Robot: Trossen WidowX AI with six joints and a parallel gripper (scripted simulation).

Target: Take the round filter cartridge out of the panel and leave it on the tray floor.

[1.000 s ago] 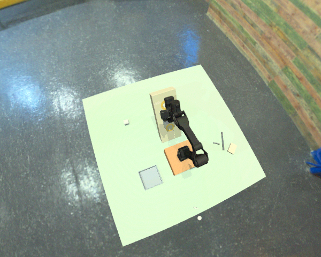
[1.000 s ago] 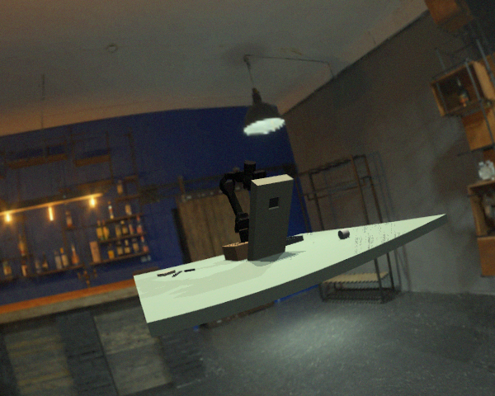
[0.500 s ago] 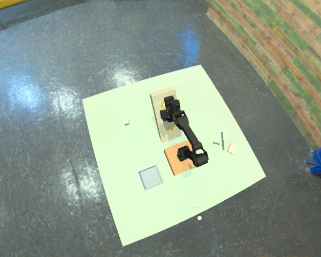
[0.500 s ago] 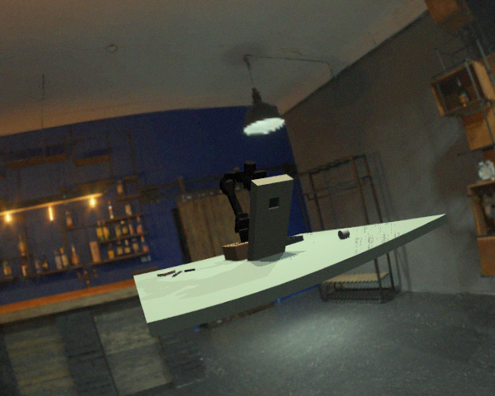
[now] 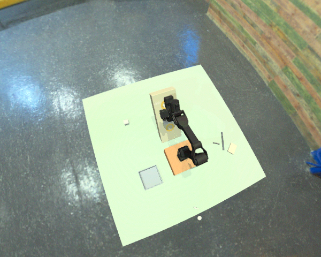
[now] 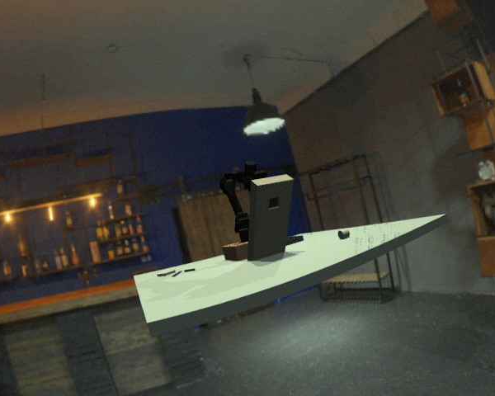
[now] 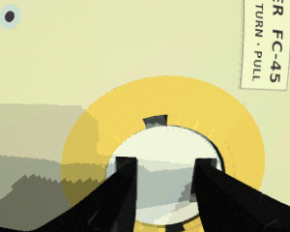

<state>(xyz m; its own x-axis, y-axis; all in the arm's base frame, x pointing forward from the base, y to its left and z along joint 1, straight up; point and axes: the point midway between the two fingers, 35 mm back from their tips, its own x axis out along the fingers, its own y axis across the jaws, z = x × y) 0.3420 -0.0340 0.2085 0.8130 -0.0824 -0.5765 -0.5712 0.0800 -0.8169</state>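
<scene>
The round filter cartridge lies 10 mm ahead of my gripper tip and 10 mm below it. The rest, counted from my gripper tip: small tan plate: 520 mm behind, 420 mm to the right, 260 mm below; then small white cylinder: 120 mm ahead, 300 mm to the left, 250 mm below; then grey tray: 390 mm behind, 320 mm to the left, 260 mm below.
</scene>
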